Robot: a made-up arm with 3 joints.
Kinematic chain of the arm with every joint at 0, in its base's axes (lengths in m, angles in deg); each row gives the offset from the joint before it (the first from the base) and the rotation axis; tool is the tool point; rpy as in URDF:
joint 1: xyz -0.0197 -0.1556 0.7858 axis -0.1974 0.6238 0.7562
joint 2: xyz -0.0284 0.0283 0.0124 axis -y
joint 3: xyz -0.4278 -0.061 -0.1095 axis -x
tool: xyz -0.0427 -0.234 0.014 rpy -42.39 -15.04 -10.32
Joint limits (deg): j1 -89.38..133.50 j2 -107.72..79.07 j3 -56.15..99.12
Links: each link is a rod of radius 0.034 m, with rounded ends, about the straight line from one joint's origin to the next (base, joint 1, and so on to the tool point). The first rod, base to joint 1, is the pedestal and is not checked.
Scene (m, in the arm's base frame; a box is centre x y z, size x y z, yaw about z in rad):
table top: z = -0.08
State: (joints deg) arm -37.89 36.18 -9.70
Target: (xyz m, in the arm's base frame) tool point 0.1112 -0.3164 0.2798
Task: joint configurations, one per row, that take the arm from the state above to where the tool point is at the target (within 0.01 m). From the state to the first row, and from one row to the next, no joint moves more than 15 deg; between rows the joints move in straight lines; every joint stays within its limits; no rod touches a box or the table.
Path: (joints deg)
1: -48.86 47.51 -8.67
2: -59.83 58.83 -7.65
3: -70.80 70.16 -6.62

